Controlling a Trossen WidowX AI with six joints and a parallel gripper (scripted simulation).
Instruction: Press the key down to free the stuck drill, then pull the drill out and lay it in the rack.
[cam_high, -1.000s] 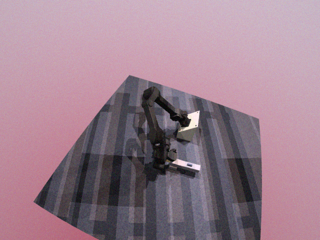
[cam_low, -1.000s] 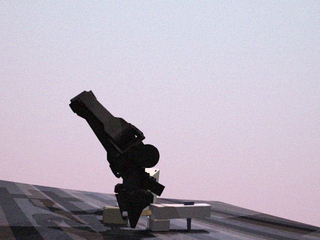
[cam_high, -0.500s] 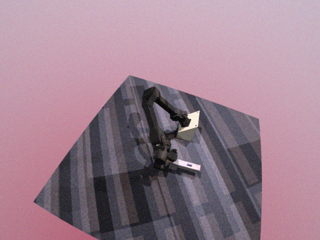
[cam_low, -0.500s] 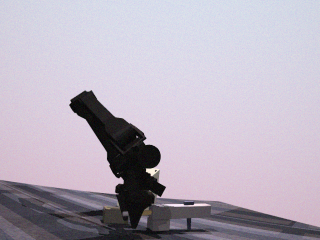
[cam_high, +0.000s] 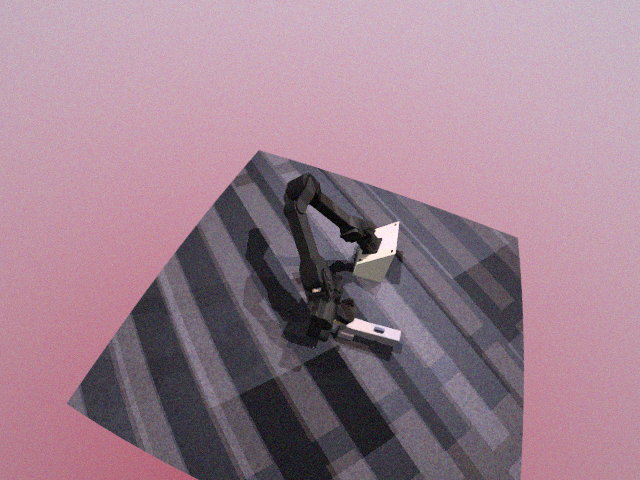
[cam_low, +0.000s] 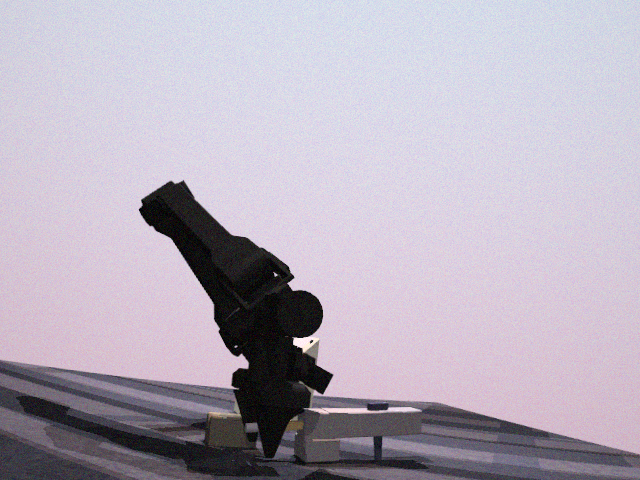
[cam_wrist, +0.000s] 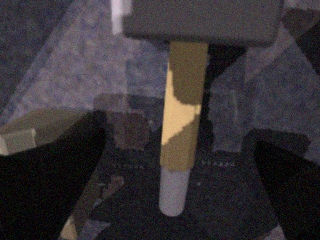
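Now: gripper tip 40 mm to the right of the drill, 30 mm below it and 10 mm past it. Also, from my gripper tip: pale housing block (140 mm to the left, 30 mm above, 20 mm behind); then tan block (70 mm behind, 30 mm to the right, 10 mm above); then dark blue key (170 mm to the left, 40 mm above, 20 mm behind).
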